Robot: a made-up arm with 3 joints. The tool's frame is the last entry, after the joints. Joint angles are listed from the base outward. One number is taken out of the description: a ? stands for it. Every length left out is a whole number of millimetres.
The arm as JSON. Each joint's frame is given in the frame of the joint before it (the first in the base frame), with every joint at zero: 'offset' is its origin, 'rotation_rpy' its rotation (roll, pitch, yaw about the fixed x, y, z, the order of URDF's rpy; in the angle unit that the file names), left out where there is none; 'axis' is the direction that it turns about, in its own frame. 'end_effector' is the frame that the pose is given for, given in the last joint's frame.
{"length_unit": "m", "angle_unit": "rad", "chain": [
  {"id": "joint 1", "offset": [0.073, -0.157, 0.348], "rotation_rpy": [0.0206, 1.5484, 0.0], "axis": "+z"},
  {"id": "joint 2", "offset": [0.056, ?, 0.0], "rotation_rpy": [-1.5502, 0.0, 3.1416], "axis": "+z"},
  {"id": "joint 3", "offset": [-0.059, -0.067, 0.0], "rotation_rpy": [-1.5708, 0.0, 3.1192], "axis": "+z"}
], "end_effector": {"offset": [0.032, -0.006, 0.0], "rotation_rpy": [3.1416, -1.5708, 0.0]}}
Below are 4 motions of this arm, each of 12 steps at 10 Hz.
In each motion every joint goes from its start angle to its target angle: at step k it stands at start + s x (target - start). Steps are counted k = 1, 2, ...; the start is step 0. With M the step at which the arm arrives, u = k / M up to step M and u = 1 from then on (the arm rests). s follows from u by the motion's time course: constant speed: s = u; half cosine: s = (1 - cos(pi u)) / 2; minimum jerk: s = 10 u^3 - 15 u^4 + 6 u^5.
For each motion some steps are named. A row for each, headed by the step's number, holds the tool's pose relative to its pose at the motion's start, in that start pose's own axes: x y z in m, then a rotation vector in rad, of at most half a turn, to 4 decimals.
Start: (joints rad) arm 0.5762 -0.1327 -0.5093
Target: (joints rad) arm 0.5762 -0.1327 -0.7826
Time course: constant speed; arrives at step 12
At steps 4, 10, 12:
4: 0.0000 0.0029 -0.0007 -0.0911 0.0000 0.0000
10: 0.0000 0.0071 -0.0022 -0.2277 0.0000 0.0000
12: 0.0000 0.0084 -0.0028 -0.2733 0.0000 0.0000

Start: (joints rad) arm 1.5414 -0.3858 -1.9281
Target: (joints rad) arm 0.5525 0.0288 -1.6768
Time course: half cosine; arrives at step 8
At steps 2, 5, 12:
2: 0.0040 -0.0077 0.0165 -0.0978 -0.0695 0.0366
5: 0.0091 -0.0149 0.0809 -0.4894 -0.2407 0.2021
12: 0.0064 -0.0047 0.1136 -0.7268 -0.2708 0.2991

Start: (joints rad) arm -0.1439 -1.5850 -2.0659
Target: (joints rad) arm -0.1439 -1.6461 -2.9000
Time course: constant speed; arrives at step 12
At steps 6, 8, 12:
6: -0.0009 0.0106 -0.0062 -0.4170 0.0199 -0.0235
8: -0.0011 0.0136 -0.0093 -0.5560 0.0288 -0.0295
12: -0.0017 0.0181 -0.0169 -0.8338 0.0497 -0.0385

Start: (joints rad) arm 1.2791 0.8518 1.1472
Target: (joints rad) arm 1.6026 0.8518 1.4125
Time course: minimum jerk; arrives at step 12
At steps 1, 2, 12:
1: 0.0001 -0.0002 0.0000 0.0025 0.0011 0.0005
2: 0.0008 -0.0013 0.0003 0.0172 0.0078 0.0032
12: 0.0262 -0.0348 0.0009 0.4824 0.2322 0.0625

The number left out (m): 0.07
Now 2 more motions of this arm.
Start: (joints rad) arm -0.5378 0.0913 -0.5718
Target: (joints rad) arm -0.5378 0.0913 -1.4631
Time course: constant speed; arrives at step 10
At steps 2, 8, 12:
2: 0.0000 0.0056 -0.0016 -0.1783 0.0000 0.0000
8: 0.0000 0.0195 -0.0117 -0.7130 0.0000 0.0000
12: 0.0000 0.0227 -0.0166 -0.8913 0.0000 0.0000

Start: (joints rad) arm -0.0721 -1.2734 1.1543
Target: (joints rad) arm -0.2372 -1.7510 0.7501
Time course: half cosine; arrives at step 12
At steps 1, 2, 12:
1: -0.0004 0.0010 -0.0002 -0.0076 -0.0009 0.0086
2: -0.0015 0.0037 -0.0006 -0.0299 -0.0037 0.0337
12: -0.0347 0.0431 -0.0115 -0.4015 -0.1436 0.4909

